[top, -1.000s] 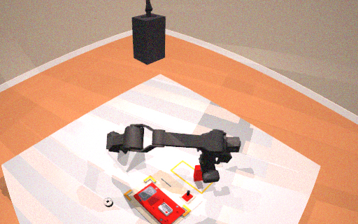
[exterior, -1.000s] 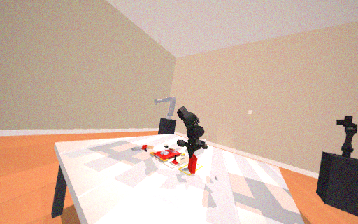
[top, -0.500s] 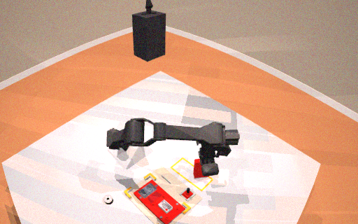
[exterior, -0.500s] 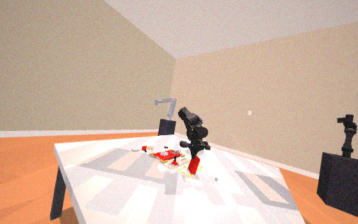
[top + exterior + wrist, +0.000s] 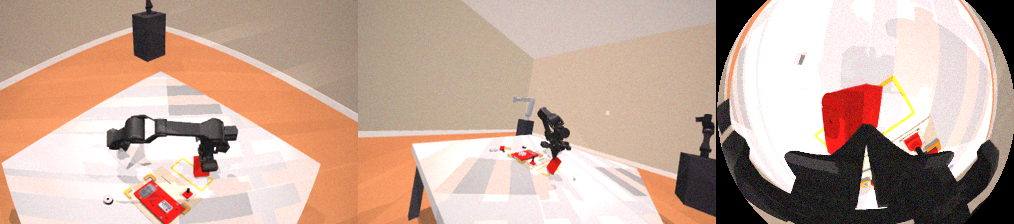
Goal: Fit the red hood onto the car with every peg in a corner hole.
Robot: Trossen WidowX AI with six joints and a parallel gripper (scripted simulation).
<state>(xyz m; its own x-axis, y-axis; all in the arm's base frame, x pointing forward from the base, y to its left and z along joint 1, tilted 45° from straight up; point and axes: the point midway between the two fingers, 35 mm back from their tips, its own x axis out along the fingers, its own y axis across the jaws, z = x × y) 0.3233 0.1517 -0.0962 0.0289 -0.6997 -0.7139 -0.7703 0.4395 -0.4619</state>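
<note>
The red hood is 30 mm below my gripper tip and 10 mm behind it.
</note>
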